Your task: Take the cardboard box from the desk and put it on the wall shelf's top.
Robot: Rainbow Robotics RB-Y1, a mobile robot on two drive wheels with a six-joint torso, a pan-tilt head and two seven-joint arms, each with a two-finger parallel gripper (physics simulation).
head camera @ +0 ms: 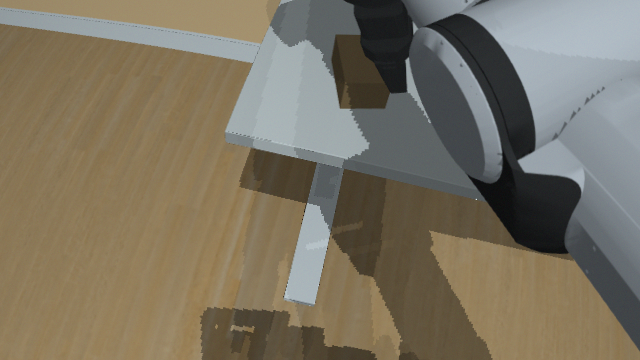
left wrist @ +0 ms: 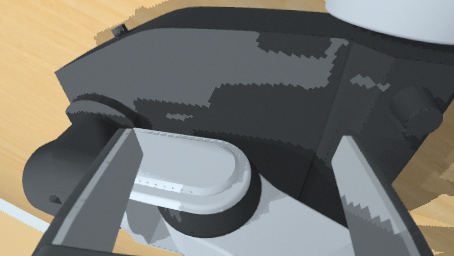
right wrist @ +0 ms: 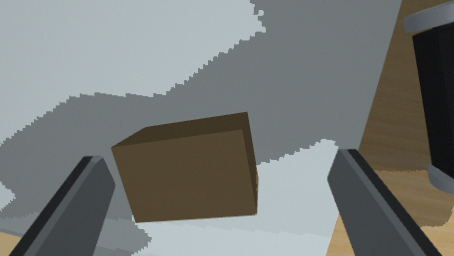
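Seen in the pictures: left gripper, fingertip midpoint: (left wrist: 236,145); right gripper, fingertip midpoint: (head camera: 398,54) (right wrist: 221,167); robot's base, link origin: (right wrist: 435,94).
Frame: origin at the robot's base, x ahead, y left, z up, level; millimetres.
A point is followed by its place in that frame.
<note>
The brown cardboard box (head camera: 357,75) {x 575, y -235, z 774 mm} (right wrist: 190,175) {x 600, y -256, z 774 mm} lies on the light grey desk (head camera: 290,100) {x 591, y -154, z 722 mm} (right wrist: 300,75) {x 507, y -292, z 722 mm}, partly hidden by my right gripper in the head camera. My right gripper (head camera: 398,90) (right wrist: 221,167) {x 561, y -275, z 822 mm} is open and empty, with its fingers pointing down above the desk. In the right wrist view the box shows between the two fingers, nearer the finger at the left of the picture. My left gripper (left wrist: 236,145) {x -173, y 234, z 372 mm} is open and empty, with the robot's own dark base beyond it, away from the desk. The wall shelf does not show in these views.
The desk's pale leg (head camera: 307,250) stretches over the wooden floor (head camera: 125,175) {x 1001, y 223, z 2 mm}. A white baseboard (head camera: 200,48) {x 1462, y -66, z 28 mm} runs along the wall at the upper left. My right arm (head camera: 460,105) {x 277, y -130, z 1090 mm} covers the desk's right part. A black part with grey ends (right wrist: 437,95) {x 77, y -45, z 143 mm} stands at the right wrist view's right edge.
</note>
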